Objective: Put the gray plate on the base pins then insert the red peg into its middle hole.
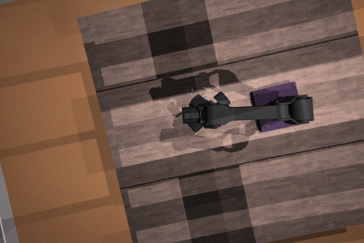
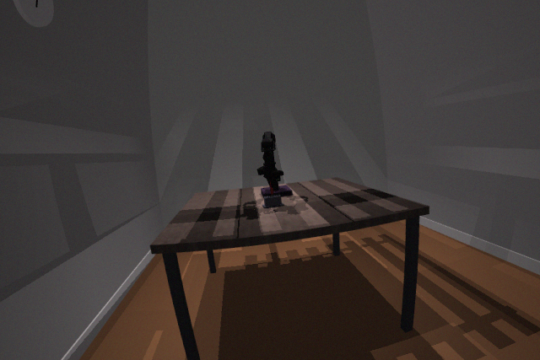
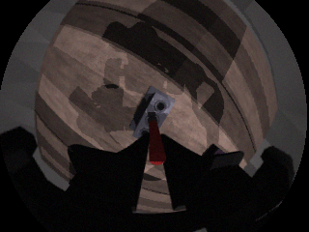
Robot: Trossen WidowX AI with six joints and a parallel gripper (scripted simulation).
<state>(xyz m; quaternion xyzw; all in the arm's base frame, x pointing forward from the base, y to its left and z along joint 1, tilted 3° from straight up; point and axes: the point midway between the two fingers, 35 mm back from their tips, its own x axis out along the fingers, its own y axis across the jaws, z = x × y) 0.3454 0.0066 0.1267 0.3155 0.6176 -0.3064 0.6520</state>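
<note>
Now: the gray plate 7 cm below my gripper tip. The rest, counted from my gripper tip: base: 10 cm below; red peg: right at my gripper tip.
</note>
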